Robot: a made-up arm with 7 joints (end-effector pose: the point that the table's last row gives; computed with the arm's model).
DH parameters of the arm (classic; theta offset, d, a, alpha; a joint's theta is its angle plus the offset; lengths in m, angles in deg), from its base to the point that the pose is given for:
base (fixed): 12.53 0.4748 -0.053 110
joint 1: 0 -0.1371 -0.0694 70
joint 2: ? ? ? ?
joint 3: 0 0.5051 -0.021 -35.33
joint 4: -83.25 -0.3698 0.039 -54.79
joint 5: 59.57 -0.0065 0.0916 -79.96
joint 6: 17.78 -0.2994 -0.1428 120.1
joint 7: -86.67 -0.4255 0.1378 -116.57
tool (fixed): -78.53 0.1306 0 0
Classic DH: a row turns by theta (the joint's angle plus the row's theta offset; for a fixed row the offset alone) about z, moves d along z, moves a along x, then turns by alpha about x.
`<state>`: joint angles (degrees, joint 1 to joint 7).
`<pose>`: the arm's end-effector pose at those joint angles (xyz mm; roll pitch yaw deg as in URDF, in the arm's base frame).
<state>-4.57 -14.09 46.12 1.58 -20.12 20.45 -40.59</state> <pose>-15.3 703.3 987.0 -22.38 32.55 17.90</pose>
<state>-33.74 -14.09 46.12 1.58 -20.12 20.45 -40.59</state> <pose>68.6 765.4 870.4 -13.00 59.20 34.99</pose>
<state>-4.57 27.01 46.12 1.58 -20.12 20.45 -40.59</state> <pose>352.9 491.9 963.7 -25.79 31.68 -24.91</pose>
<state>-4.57 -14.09 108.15 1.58 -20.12 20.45 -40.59</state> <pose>380.7 326.4 950.9 5.54 57.89 -15.67</pose>
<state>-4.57 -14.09 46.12 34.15 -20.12 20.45 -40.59</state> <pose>249.4 711.2 906.0 -34.05 44.45 -18.43</pose>
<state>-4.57 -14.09 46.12 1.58 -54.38 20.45 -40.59</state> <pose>-136.2 571.5 1103.7 -1.29 43.04 59.21</pose>
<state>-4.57 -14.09 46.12 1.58 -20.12 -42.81 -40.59</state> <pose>456.1 541.7 1224.3 56.98 60.69 52.86</pose>
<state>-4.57 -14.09 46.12 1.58 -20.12 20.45 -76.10</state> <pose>-100.9 688.3 919.3 -45.83 46.58 30.19</pose>
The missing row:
joint 2: 69.59 -0.3946 -0.0684 35.33
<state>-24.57 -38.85 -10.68 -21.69 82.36 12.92 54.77</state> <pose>-392.4 455.8 1109.1 99.69 -3.38 -11.26</pose>
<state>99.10 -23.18 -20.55 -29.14 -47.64 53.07 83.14</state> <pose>-465.9 326.7 445.1 -57.08 -37.25 79.06</pose>
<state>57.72 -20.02 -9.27 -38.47 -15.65 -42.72 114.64</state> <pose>-659.6 487.2 927.2 82.97 8.83 -23.05</pose>
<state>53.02 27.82 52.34 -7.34 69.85 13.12 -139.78</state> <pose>87.3 -80.2 1167.4 -36.35 36.29 -73.07</pose>
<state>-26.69 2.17 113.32 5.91 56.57 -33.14 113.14</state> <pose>329.4 -4.7 914.8 86.24 39.64 159.87</pose>
